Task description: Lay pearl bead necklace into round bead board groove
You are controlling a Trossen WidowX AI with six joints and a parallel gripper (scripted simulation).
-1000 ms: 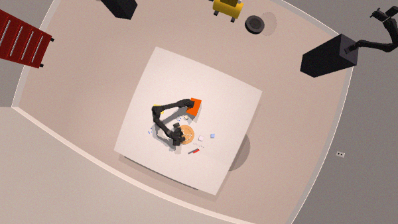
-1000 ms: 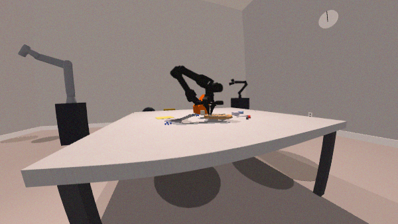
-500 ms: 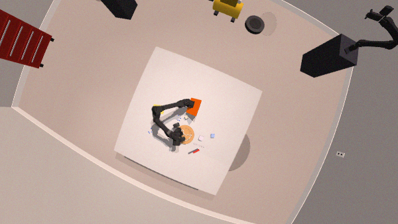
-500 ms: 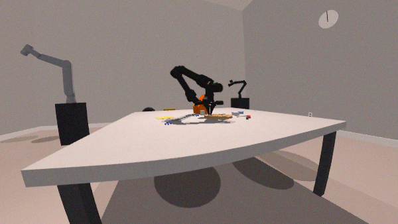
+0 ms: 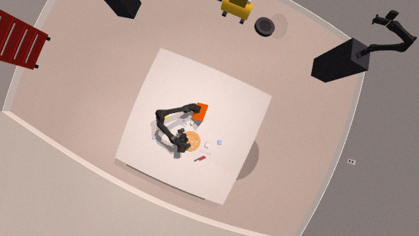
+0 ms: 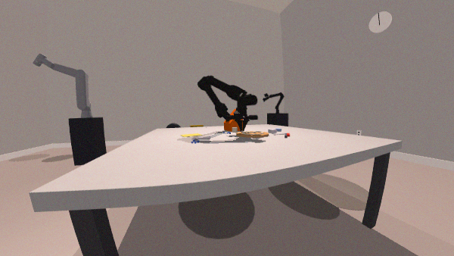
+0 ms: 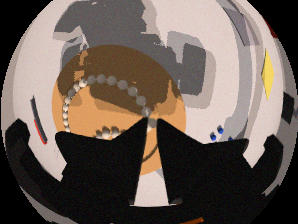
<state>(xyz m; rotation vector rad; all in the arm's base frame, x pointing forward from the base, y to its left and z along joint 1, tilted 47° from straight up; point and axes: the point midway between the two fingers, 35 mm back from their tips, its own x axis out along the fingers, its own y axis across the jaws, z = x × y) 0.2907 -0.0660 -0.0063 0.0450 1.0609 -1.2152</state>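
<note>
The round tan bead board is 60 mm to the left of my gripper tip, 30 mm ahead of it and 10 mm below it. Also, from my gripper tip: tool (210 mm to the left, 170 mm ahead, 20 mm below); then yellow pad (290 mm to the right, 140 mm behind, 20 mm below); then white square (230 mm to the left, 10 mm below, 10 mm ahead).
</note>
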